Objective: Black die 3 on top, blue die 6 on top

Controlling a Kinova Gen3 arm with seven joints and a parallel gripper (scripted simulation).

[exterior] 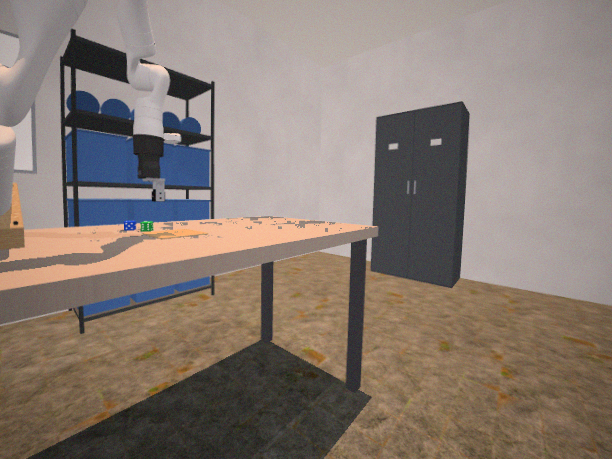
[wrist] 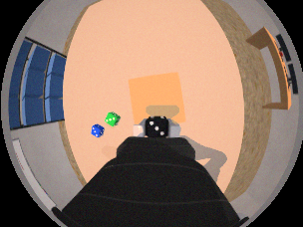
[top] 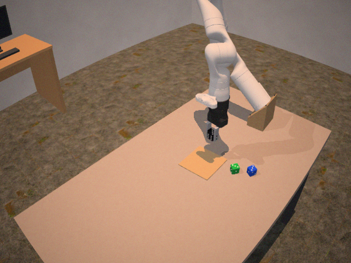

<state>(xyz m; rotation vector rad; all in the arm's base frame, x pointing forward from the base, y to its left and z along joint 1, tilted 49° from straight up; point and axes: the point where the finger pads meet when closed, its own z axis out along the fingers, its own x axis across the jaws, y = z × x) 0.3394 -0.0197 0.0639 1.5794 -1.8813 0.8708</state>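
My hand is 4 cm short of the orange mat, 1 cm to the left of it and 12 cm above it. Round my hand: blue die (2 cm behind, 18 cm to the left, 10 cm below); black die (right at my hand); green die (1 cm ahead, 12 cm to the left, 10 cm below).
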